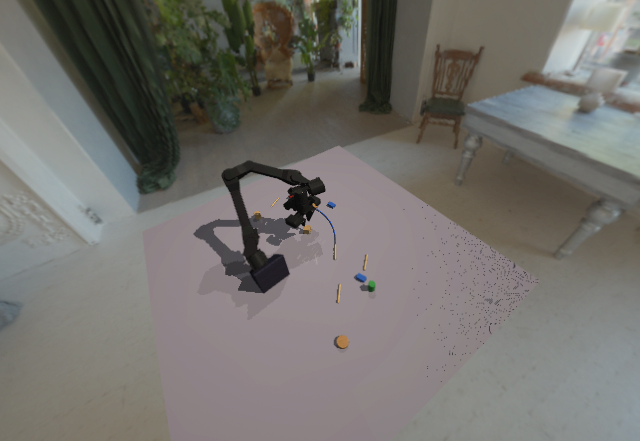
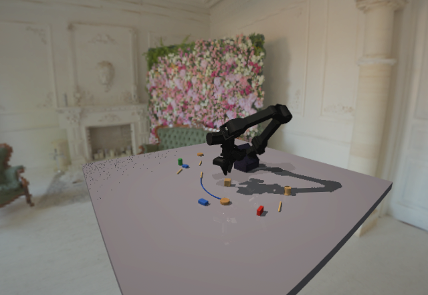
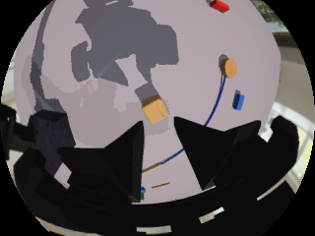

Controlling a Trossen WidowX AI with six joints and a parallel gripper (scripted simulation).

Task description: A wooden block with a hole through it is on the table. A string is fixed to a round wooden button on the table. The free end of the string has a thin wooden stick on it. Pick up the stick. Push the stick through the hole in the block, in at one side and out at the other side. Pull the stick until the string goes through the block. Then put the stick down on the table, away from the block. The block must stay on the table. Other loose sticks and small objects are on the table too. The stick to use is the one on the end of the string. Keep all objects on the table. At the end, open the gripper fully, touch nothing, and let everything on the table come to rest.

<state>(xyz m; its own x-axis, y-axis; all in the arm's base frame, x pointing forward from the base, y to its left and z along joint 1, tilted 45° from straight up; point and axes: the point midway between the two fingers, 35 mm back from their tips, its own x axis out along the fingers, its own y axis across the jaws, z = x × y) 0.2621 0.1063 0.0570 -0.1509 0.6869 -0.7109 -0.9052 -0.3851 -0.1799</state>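
My gripper tip is 4 cm above the wooden block. The rest, counted from my gripper tip: wooden cylinder 16 cm behind, 23 cm to the left, 4 cm below; red block 5 cm ahead, 27 cm to the left, 5 cm below; blue piece 19 cm ahead, 8 cm to the left, 5 cm below.
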